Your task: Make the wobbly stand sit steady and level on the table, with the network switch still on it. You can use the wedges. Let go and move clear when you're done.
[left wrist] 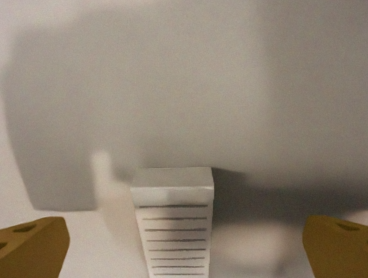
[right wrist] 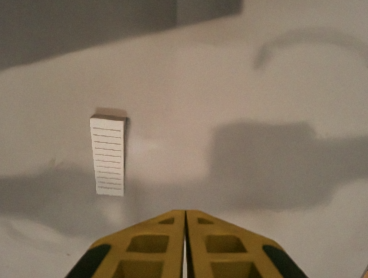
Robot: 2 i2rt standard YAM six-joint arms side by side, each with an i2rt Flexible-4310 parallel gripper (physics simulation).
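Frame: origin at the left arm's base, x left, y back, z up, level; millimetres.
Seen in the pictures: left gripper, between the fingertips: (left wrist: 186,227); right gripper, between the fingertips: (right wrist: 185,219).
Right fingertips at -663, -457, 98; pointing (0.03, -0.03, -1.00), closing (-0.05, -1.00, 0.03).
Note:
A point is followed by its place in that frame, as x, y, z.
A white wedge with dark ruled lines (left wrist: 175,230) {-35, -325, -14} lies on the table in the left wrist view, its thick end away from the gripper. My left gripper (left wrist: 186,227) {-39, -328, -13} is open, its fingertips wide apart on either side of the wedge and not touching it. A white ruled wedge (right wrist: 108,156) {-691, -387, -16} lies flat on the table in the right wrist view, up and left of my right gripper. My right gripper (right wrist: 185,219) {-663, -457, 98} is shut with its fingertips together and empty. The stand and the network switch do not show in either view.
Broad dark shadows fall across the pale table (left wrist: 30,240) (right wrist: 165,90) {-633, -445, -23} in both views. A small orange-brown edge shows at the lower right corner of the right wrist view.

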